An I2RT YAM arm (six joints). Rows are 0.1 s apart.
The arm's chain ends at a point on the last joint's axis. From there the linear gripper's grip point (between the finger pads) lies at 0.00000 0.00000 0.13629 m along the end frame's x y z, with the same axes.
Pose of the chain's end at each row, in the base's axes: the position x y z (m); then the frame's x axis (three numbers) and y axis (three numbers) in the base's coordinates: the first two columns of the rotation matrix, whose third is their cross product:
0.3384 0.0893 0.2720 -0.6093 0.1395 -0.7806 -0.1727 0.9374 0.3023
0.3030 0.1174 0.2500 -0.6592 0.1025 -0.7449 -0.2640 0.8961 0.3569
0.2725 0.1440 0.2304 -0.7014 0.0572 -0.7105 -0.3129 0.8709 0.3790
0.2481 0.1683 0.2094 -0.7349 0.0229 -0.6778 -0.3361 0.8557 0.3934
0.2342 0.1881 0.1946 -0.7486 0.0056 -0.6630 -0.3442 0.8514 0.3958
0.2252 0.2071 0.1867 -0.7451 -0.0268 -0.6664 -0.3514 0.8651 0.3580
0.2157 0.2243 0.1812 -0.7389 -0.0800 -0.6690 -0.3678 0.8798 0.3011
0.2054 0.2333 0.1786 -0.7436 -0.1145 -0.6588 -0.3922 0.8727 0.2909
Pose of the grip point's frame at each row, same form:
0.4439 0.1328 0.1974 -0.6093 0.1395 -0.7806 -0.1727 0.9374 0.3023
0.3990 0.1763 0.1732 -0.6592 0.1025 -0.7449 -0.2640 0.8961 0.3569
0.3598 0.2105 0.1496 -0.7014 0.0572 -0.7105 -0.3129 0.8709 0.3790
0.3284 0.2388 0.1247 -0.7349 0.0229 -0.6778 -0.3361 0.8557 0.3934
0.3114 0.2596 0.1080 -0.7486 0.0056 -0.6630 -0.3442 0.8514 0.3958
0.3025 0.2754 0.0976 -0.7451 -0.0268 -0.6664 -0.3514 0.8651 0.3580
0.2926 0.2882 0.0886 -0.7389 -0.0800 -0.6690 -0.3678 0.8798 0.3011
0.2792 0.2980 0.0840 -0.7436 -0.1145 -0.6588 -0.3922 0.8727 0.2909

